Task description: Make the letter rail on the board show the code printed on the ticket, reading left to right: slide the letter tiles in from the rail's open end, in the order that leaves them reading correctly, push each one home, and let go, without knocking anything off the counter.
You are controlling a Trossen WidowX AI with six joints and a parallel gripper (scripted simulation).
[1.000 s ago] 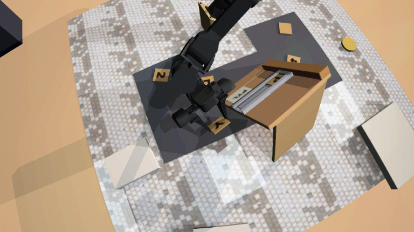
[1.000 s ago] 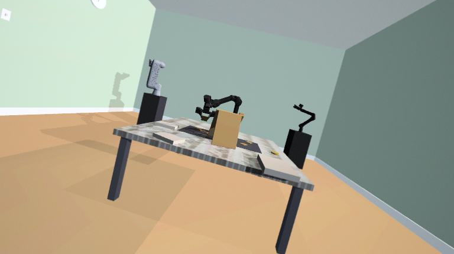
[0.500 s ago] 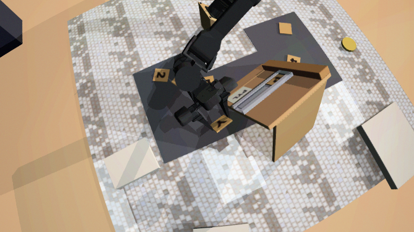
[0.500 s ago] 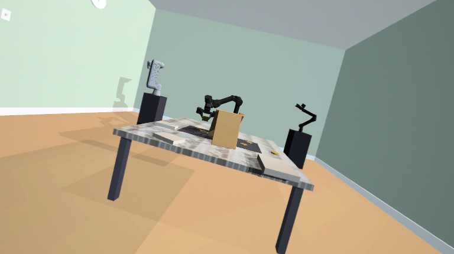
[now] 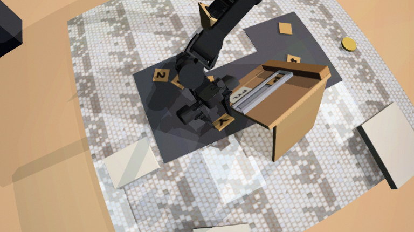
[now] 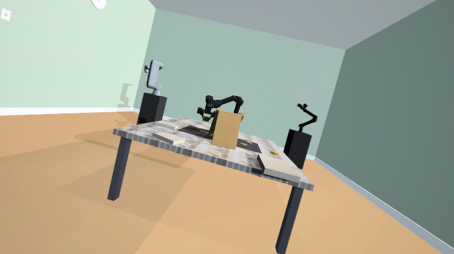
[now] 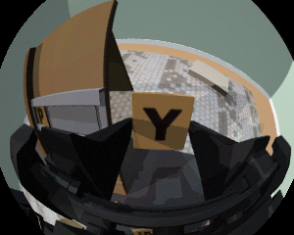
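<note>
Now: gripper tip 210 mm to the right of the P tile and 50 mm past it. Also, from my gripper tip: white ticket (100 mm to the left, 80 mm below, 80 mm behind); then L tile (200 mm behind, 160 mm below, 30 mm to the left); then Y tile (right at my gripper tip).
</note>
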